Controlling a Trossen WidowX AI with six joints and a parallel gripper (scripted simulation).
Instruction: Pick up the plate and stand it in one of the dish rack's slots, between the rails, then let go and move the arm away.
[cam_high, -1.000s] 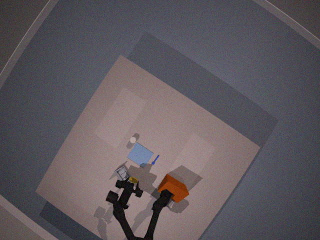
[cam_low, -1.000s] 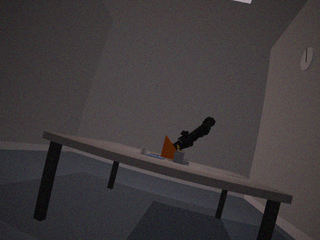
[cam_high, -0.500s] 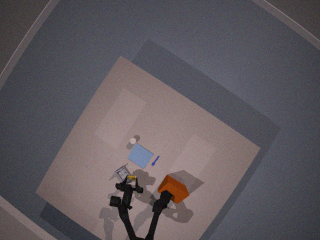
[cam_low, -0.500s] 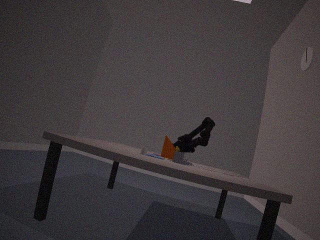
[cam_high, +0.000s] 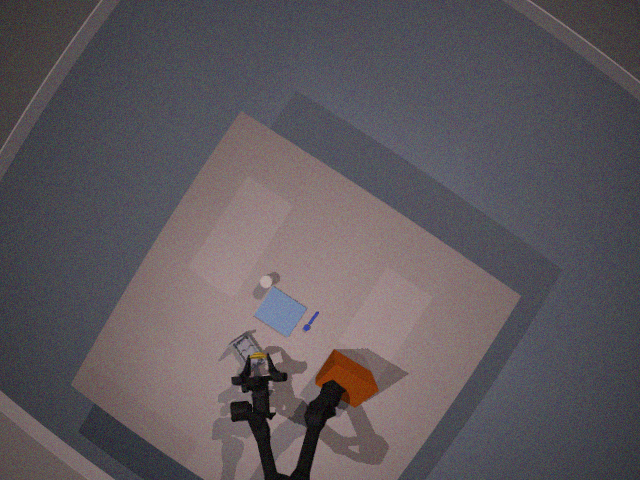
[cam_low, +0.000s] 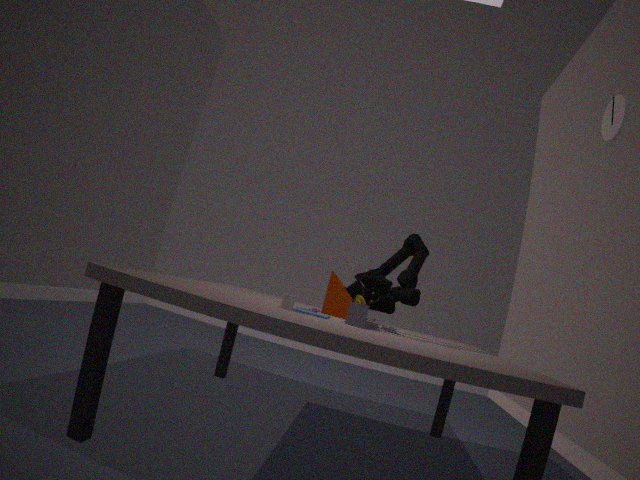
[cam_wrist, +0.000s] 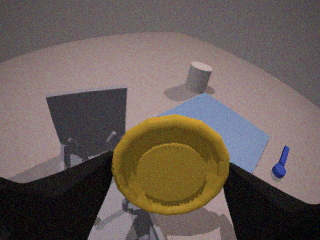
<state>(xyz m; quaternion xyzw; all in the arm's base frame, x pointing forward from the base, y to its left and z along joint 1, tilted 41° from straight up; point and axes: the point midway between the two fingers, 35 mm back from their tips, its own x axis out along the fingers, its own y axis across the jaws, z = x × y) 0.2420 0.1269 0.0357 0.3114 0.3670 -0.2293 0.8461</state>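
Now: gripper tip 5 cm above the grey wire dish rack, 4 cm to the right of it and 3 cm short of it. The rest, counted from my gripper tip: yellow plate: right at my gripper tip; blue spoon: 20 cm to the right, 7 cm below, 7 cm behind; white cup: 21 cm to the right, 15 cm ahead, 5 cm below.
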